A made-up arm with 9 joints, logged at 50 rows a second.
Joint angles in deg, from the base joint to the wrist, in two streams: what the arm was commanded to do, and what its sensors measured. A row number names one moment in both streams.
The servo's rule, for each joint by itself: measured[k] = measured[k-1] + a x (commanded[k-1-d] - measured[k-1]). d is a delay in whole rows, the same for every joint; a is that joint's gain. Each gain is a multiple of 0.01, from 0.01 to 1. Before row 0 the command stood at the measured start. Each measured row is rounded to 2 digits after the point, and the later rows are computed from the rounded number. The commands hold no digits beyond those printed.
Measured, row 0: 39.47, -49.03, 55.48, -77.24, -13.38, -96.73, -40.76, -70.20, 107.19
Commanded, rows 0 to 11: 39.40, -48.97, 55.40, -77.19, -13.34, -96.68, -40.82, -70.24, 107.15; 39.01, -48.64, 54.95, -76.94, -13.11, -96.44, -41.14, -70.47, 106.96; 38.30, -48.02, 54.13, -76.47, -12.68, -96.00, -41.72, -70.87, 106.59; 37.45, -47.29, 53.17, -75.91, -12.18, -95.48, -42.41, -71.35, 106.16; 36.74, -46.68, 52.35, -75.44, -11.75, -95.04, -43.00, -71.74, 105.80; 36.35, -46.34, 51.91, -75.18, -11.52, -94.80, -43.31, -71.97, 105.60; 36.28, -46.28, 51.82, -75.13, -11.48, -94.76, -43.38, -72.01, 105.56; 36.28, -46.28, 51.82, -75.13, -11.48, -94.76, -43.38, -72.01, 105.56; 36.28, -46.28, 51.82, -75.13, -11.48, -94.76, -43.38, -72.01, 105.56; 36.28, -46.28, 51.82, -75.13, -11.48, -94.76, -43.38, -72.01, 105.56; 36.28, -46.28, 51.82, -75.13, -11.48, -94.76, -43.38, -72.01, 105.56; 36.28, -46.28, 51.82, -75.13, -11.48, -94.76, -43.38, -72.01, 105.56
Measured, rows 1 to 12: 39.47, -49.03, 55.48, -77.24, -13.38, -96.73, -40.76, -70.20, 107.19; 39.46, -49.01, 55.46, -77.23, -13.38, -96.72, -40.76, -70.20, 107.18; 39.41, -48.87, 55.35, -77.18, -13.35, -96.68, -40.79, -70.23, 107.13; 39.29, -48.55, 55.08, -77.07, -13.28, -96.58, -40.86, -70.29, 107.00; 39.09, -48.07, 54.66, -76.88, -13.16, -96.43, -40.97, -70.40, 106.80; 38.83, -47.54, 54.15, -76.65, -13.00, -96.24, -41.11, -70.53, 106.56; 38.56, -47.08, 53.66, -76.41, -12.84, -96.04, -41.26, -70.67, 106.33; 38.31, -46.78, 53.26, -76.21, -12.69, -95.86, -41.41, -70.80, 106.15; 38.09, -46.59, 52.94, -76.04, -12.56, -95.71, -41.55, -70.92, 106.01; 37.89, -46.47, 52.69, -75.89, -12.44, -95.58, -41.68, -71.03, 105.90; 37.71, -46.40, 52.50, -75.77, -12.33, -95.47, -41.80, -71.13, 105.82; 37.55, -46.35, 52.35, -75.67, -12.24, -95.37, -41.91, -71.22, 105.76
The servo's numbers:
d 1
a 0.11 0.38 0.22 0.16 0.11 0.14 0.07 0.10 0.24

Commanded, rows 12 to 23: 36.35, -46.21, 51.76, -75.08, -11.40, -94.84, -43.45, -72.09, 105.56; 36.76, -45.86, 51.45, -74.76, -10.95, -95.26, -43.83, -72.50, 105.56; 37.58, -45.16, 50.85, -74.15, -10.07, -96.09, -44.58, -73.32, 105.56; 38.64, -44.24, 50.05, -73.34, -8.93, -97.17, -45.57, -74.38, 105.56; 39.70, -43.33, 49.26, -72.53, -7.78, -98.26, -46.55, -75.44, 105.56; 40.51, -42.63, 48.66, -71.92, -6.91, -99.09, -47.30, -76.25, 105.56; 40.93, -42.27, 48.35, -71.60, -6.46, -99.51, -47.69, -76.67, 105.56; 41.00, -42.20, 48.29, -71.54, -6.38, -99.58, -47.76, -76.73, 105.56; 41.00, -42.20, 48.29, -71.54, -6.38, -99.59, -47.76, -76.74, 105.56; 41.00, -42.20, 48.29, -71.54, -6.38, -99.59, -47.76, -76.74, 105.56; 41.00, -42.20, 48.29, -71.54, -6.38, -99.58, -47.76, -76.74, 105.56; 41.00, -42.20, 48.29, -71.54, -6.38, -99.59, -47.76, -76.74, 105.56
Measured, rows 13 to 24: 37.41, -46.32, 52.23, -75.58, -12.16, -95.28, -42.01, -71.30, 105.71; 37.29, -46.28, 52.13, -75.50, -12.08, -95.22, -42.11, -71.38, 105.67; 37.23, -46.12, 51.98, -75.38, -11.96, -95.23, -42.23, -71.49, 105.64; 37.27, -45.76, 51.73, -75.18, -11.75, -95.35, -42.39, -71.67, 105.62; 37.42, -45.18, 51.36, -74.89, -11.44, -95.60, -42.61, -71.94, 105.61; 37.67, -44.48, 50.90, -74.51, -11.04, -95.97, -42.89, -72.29, 105.60; 37.98, -43.78, 50.41, -74.10, -10.59, -96.41, -43.20, -72.69, 105.59; 38.30, -43.21, 49.96, -73.70, -10.14, -96.84, -43.51, -73.09, 105.58; 38.60, -42.83, 49.59, -73.35, -9.73, -97.22, -43.81, -73.45, 105.58; 38.86, -42.59, 49.30, -73.06, -9.36, -97.55, -44.09, -73.78, 105.58; 39.10, -42.44, 49.08, -72.82, -9.03, -97.84, -44.35, -74.08, 105.58; 39.31, -42.35, 48.91, -72.62, -8.74, -98.08, -44.59, -74.35, 105.58
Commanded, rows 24 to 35: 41.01, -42.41, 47.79, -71.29, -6.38, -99.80, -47.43, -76.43, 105.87; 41.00, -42.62, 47.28, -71.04, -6.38, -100.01, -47.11, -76.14, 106.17; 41.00, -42.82, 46.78, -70.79, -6.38, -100.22, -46.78, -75.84, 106.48; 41.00, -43.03, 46.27, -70.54, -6.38, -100.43, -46.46, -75.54, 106.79; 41.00, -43.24, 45.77, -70.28, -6.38, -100.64, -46.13, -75.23, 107.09; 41.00, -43.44, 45.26, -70.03, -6.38, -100.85, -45.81, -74.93, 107.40; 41.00, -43.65, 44.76, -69.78, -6.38, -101.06, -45.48, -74.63, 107.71; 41.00, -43.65, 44.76, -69.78, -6.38, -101.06, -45.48, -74.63, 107.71; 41.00, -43.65, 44.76, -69.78, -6.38, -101.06, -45.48, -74.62, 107.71; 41.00, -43.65, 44.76, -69.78, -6.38, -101.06, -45.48, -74.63, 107.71; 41.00, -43.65, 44.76, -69.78, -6.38, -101.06, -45.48, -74.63, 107.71; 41.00, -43.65, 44.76, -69.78, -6.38, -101.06, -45.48, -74.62, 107.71
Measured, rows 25 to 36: 39.50, -42.29, 48.77, -72.45, -8.48, -98.29, -44.81, -74.59, 105.58; 39.67, -42.34, 48.55, -72.26, -8.25, -98.50, -44.99, -74.77, 105.65; 39.82, -42.45, 48.27, -72.06, -8.04, -98.71, -45.14, -74.91, 105.77; 39.95, -42.59, 47.94, -71.86, -7.86, -98.92, -45.25, -75.00, 105.94; 40.07, -42.76, 47.57, -71.65, -7.70, -99.13, -45.33, -75.05, 106.14; 40.17, -42.94, 47.17, -71.43, -7.55, -99.34, -45.39, -75.07, 106.37; 40.26, -43.13, 46.75, -71.21, -7.42, -99.55, -45.42, -75.06, 106.62; 40.34, -43.33, 46.31, -70.98, -7.31, -99.76, -45.42, -75.02, 106.88; 40.41, -43.45, 45.97, -70.79, -7.21, -99.94, -45.42, -74.98, 107.08; 40.47, -43.53, 45.70, -70.63, -7.12, -100.10, -45.42, -74.94, 107.23; 40.53, -43.58, 45.49, -70.49, -7.04, -100.23, -45.42, -74.91, 107.35; 40.58, -43.61, 45.33, -70.38, -6.97, -100.35, -45.42, -74.88, 107.44
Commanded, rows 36 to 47: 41.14, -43.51, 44.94, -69.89, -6.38, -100.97, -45.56, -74.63, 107.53; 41.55, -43.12, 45.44, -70.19, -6.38, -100.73, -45.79, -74.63, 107.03; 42.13, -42.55, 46.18, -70.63, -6.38, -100.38, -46.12, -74.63, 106.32; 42.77, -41.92, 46.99, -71.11, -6.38, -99.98, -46.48, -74.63, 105.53; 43.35, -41.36, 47.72, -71.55, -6.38, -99.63, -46.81, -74.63, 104.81; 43.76, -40.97, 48.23, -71.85, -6.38, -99.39, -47.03, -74.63, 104.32; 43.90, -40.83, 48.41, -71.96, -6.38, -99.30, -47.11, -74.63, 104.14; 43.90, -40.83, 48.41, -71.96, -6.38, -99.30, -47.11, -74.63, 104.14; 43.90, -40.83, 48.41, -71.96, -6.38, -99.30, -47.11, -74.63, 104.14; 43.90, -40.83, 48.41, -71.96, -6.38, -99.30, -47.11, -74.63, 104.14; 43.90, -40.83, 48.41, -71.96, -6.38, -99.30, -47.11, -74.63, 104.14; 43.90, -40.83, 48.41, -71.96, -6.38, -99.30, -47.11, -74.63, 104.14
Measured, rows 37 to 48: 40.63, -43.63, 45.20, -70.28, -6.91, -100.45, -45.42, -74.85, 107.50; 40.69, -43.58, 45.14, -70.22, -6.85, -100.52, -45.43, -74.83, 107.51; 40.78, -43.41, 45.21, -70.22, -6.80, -100.55, -45.46, -74.81, 107.39; 40.93, -43.08, 45.42, -70.29, -6.75, -100.53, -45.51, -74.79, 107.13; 41.13, -42.64, 45.77, -70.42, -6.71, -100.45, -45.58, -74.77, 106.75; 41.37, -42.15, 46.20, -70.60, -6.67, -100.34, -45.67, -74.76, 106.28; 41.63, -41.70, 46.65, -70.80, -6.64, -100.21, -45.77, -74.75, 105.81; 41.88, -41.37, 47.04, -70.99, -6.61, -100.08, -45.86, -74.74, 105.41; 42.10, -41.16, 47.34, -71.15, -6.58, -99.97, -45.95, -74.73, 105.11; 42.30, -41.03, 47.58, -71.28, -6.56, -99.88, -46.03, -74.72, 104.88; 42.48, -40.95, 47.76, -71.39, -6.54, -99.80, -46.11, -74.71, 104.70; 42.64, -40.90, 47.90, -71.48, -6.52, -99.73, -46.18, -74.70, 104.57
